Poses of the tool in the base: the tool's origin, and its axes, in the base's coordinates. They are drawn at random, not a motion.
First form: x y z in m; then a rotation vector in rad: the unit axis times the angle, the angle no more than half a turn.
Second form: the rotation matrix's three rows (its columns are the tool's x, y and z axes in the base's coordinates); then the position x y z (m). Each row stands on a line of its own. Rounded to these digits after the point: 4 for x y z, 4 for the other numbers.
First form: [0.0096 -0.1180 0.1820 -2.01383 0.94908 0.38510]
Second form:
0.6639 -0.7440 0.0759
-0.4807 -0.3468 0.8054
-0.5728 -0.5712 -0.5879
0.0096 -0.1180 0.1820

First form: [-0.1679 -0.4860 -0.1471 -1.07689 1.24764 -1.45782]
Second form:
-0.2082 0.0946 0.9735
-0.9764 -0.0780 -0.2013
0.0569 -0.9925 0.1086
-0.1679 -0.4860 -0.1471

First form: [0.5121 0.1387 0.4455 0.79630 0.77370 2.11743]
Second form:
-0.5392 -0.4176 0.7314
0.7907 -0.5499 0.2690
0.2899 0.7234 0.6267
0.5121 0.1387 0.4455

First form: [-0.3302 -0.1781 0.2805 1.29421 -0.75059 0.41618]
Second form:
0.7000 -0.6636 -0.2639
-0.1277 0.2473 -0.9605
0.7026 0.7061 0.0884
-0.3302 -0.1781 0.2805

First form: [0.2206 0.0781 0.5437 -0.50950 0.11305 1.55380]
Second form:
0.0350 -0.9686 -0.2460
0.9228 -0.0632 0.3800
-0.3836 -0.2403 0.8917
0.2206 0.0781 0.5437

